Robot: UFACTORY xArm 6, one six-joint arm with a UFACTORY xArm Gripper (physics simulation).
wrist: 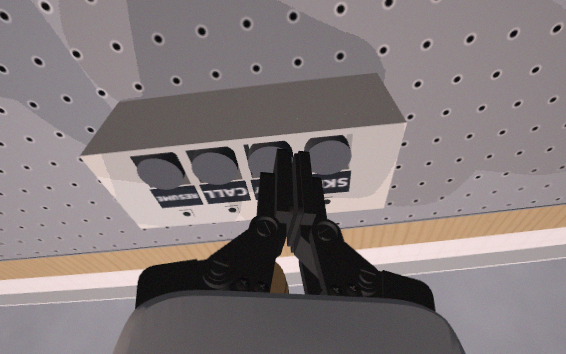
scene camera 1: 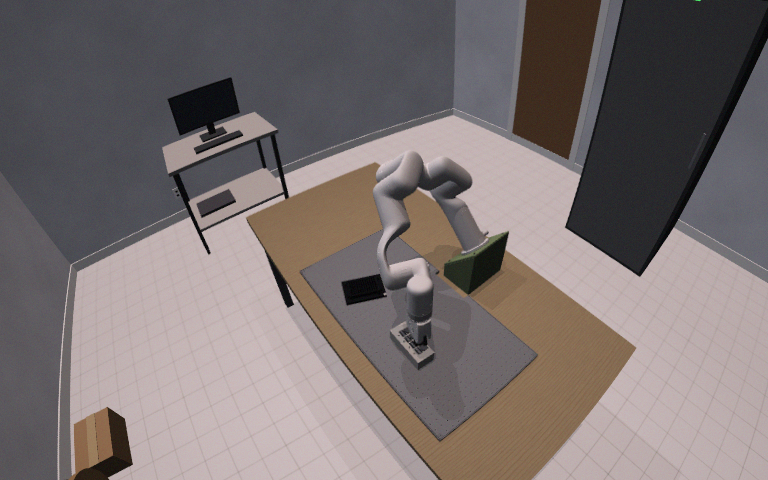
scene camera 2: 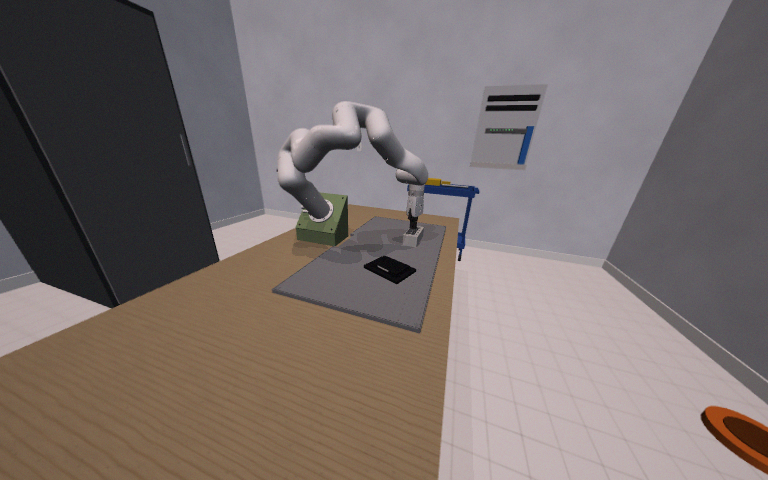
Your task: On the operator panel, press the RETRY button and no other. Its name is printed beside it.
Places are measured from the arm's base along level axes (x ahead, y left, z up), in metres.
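Where they show: gripper, fingertip midpoint: (wrist: 288, 169) (scene camera 1: 418, 343) (scene camera 2: 412, 228); arm's base, origin of the base link: (scene camera 1: 475, 247) (scene camera 2: 321, 211).
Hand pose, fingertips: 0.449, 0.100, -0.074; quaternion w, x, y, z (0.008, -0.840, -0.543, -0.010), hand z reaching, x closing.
Note:
Each offset is from my fingertips to the centre of the thing, as dx, dy, dz. Level surfaces: height alone.
The light grey operator panel @(+0.009, -0.026, -0.028) (scene camera 1: 419, 359) (scene camera 2: 411, 240) (wrist: 260, 107) lies on the grey mat. In the wrist view it has a row of round grey buttons: the RESUME button @(-0.017, -0.067, -0.004) (wrist: 161, 173), the CALL button @(-0.012, -0.037, -0.004) (wrist: 215, 168), a third button @(-0.007, -0.008, -0.004) (wrist: 263, 159) and a button @(-0.001, +0.022, -0.004) (wrist: 330, 156) whose label shows "SK". The third button's label is mostly hidden behind the fingers, so its name cannot be read. My gripper (scene camera 1: 423, 341) (scene camera 2: 412, 227) (wrist: 288, 169) is shut and empty, pointing down at the panel. In the wrist view its tips overlap the third button's right edge; contact cannot be told.
The perforated mat @(dz -0.056) (scene camera 1: 481, 379) (scene camera 2: 339, 294) lies on the wooden table @(dz -0.069) (scene camera 1: 577, 362) (scene camera 2: 226, 362). A black tablet-like object @(-0.062, -0.355, -0.037) (scene camera 1: 363, 289) (scene camera 2: 390, 268) lies on the mat. The green arm base (scene camera 1: 481, 266) (scene camera 2: 322, 234) stands beside the mat.

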